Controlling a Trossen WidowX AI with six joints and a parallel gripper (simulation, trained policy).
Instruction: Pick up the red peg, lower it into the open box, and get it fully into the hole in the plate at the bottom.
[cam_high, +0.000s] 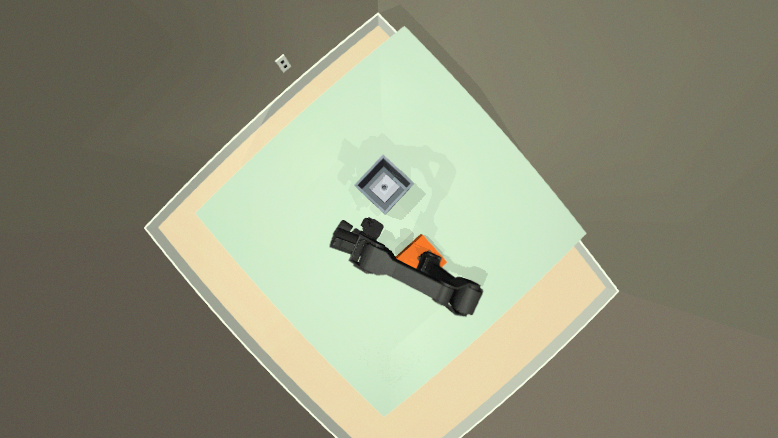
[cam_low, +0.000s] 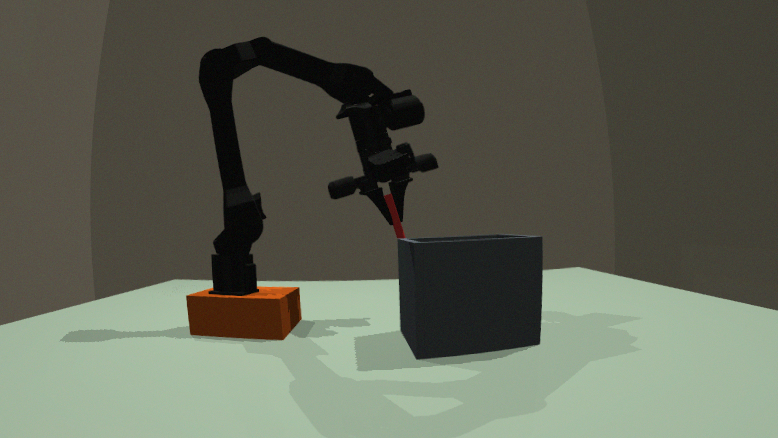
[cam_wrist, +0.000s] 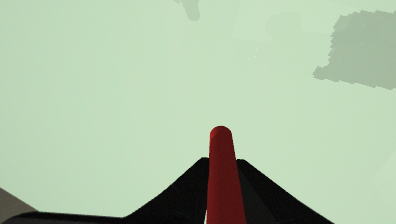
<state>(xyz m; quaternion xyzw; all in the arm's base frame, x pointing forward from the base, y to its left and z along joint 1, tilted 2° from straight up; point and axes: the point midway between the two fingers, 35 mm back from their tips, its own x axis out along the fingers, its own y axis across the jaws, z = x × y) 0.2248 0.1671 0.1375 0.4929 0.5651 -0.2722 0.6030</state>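
Right now the light plate is 120 mm ahead of my gripper tip, 190 mm to the right of it and 110 mm below it. The rest, counted from my gripper tip: red peg 10 mm above.
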